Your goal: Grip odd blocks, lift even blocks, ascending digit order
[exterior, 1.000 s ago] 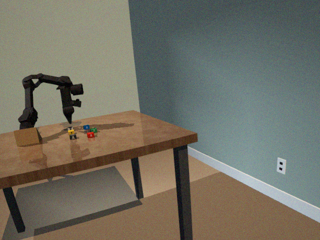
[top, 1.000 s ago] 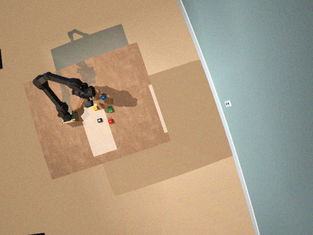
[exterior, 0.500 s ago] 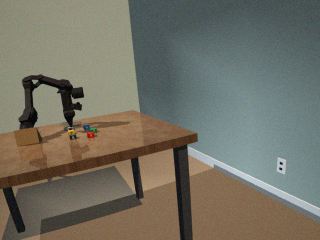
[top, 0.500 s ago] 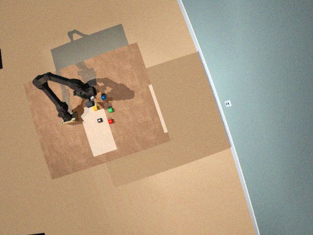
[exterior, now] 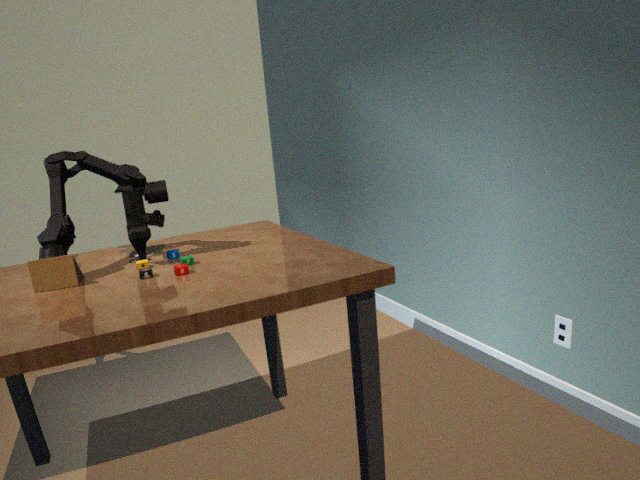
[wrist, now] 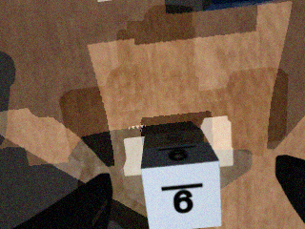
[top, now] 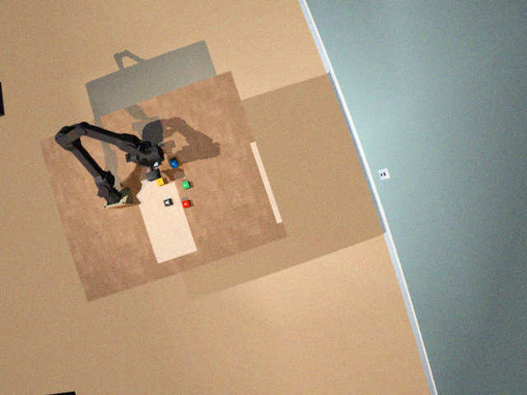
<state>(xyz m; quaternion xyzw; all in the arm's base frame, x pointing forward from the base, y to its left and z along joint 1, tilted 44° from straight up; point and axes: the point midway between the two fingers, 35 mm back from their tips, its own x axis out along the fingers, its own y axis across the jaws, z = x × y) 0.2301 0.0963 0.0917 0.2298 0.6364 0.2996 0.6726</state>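
Right now my gripper tip is 90 mm short of the blue block and 20 mm to the left of it. Round my gripper tip: yellow block: 90 mm to the right; then green block: 130 mm ahead, 140 mm to the right; then white block: 10 mm behind, 10 mm to the left.
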